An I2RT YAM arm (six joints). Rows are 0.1 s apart.
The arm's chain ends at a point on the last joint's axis. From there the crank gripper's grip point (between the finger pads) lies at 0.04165 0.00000 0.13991 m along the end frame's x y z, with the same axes.
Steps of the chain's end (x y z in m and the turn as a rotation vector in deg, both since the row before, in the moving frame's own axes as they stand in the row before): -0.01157 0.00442 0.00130 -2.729 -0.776 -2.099; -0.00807 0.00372 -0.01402 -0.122 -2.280 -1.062; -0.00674 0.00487 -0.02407 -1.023 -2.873 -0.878; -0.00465 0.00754 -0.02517 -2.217 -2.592 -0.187; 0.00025 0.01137 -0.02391 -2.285 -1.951 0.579; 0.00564 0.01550 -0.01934 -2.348 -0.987 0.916; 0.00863 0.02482 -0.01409 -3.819 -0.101 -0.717; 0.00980 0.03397 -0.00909 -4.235 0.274 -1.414; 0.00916 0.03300 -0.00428 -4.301 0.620 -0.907; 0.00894 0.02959 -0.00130 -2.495 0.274 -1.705; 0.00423 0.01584 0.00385 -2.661 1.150 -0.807; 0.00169 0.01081 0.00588 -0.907 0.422 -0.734
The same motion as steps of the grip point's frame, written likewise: -0.01337 0.00960 0.00173 -2.729 -0.776 -2.099; -0.01367 0.00330 -0.01247 -0.122 -2.280 -1.062; -0.01379 0.00680 -0.02218 -1.023 -2.873 -0.878; -0.01101 0.01286 -0.02353 -2.217 -2.592 -0.187; -0.00457 0.01737 -0.02269 -2.285 -1.951 0.579; 0.00317 0.02189 -0.01877 -2.348 -0.987 0.916; 0.00844 0.03362 -0.01431 -3.819 -0.101 -0.717; 0.01058 0.04326 -0.00963 -4.235 0.274 -1.414; 0.01075 0.04280 -0.00511 -4.301 0.620 -0.907; 0.00968 0.03443 -0.00161 -2.495 0.274 -1.705; 0.00707 0.02171 0.00285 -2.661 1.150 -0.807; 0.00273 0.01248 0.00556 -0.907 0.422 -0.734
